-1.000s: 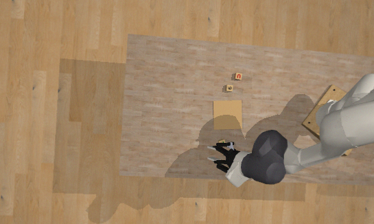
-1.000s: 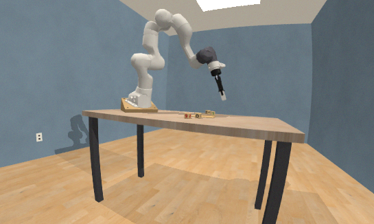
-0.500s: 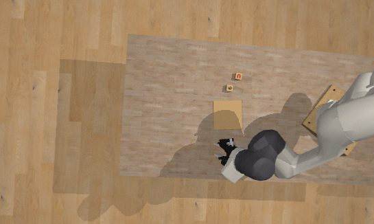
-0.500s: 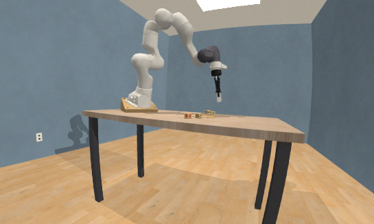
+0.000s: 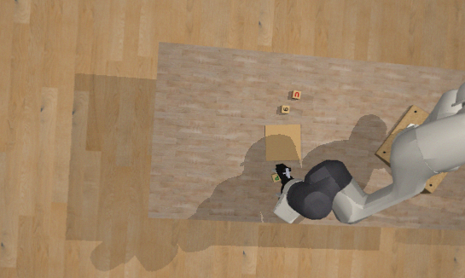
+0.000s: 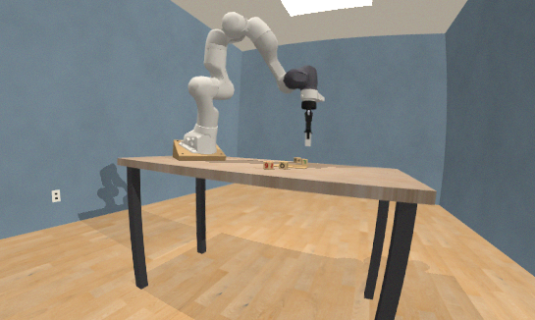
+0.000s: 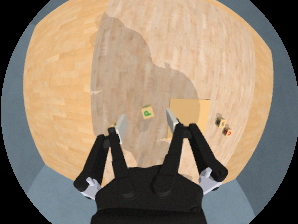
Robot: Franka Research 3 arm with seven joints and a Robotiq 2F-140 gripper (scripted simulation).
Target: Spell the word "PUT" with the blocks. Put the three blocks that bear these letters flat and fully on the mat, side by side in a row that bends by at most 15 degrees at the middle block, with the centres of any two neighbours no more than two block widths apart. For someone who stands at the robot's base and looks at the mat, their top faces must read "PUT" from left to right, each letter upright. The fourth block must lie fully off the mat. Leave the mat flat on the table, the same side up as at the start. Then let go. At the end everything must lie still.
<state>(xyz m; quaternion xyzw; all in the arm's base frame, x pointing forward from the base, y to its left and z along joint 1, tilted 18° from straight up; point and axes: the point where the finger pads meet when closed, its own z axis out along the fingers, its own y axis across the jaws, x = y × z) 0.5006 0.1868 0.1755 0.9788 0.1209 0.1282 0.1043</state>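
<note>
Now: the green P block 1 cm behind my hand and 11 cm below it. From my hand the other things lie so: T block: 8 cm behind, 9 cm to the left, 11 cm below; block marked 6: 3 cm behind, 27 cm to the right, 11 cm below; tan mat: 4 cm behind, 14 cm to the right, 12 cm below.
</note>
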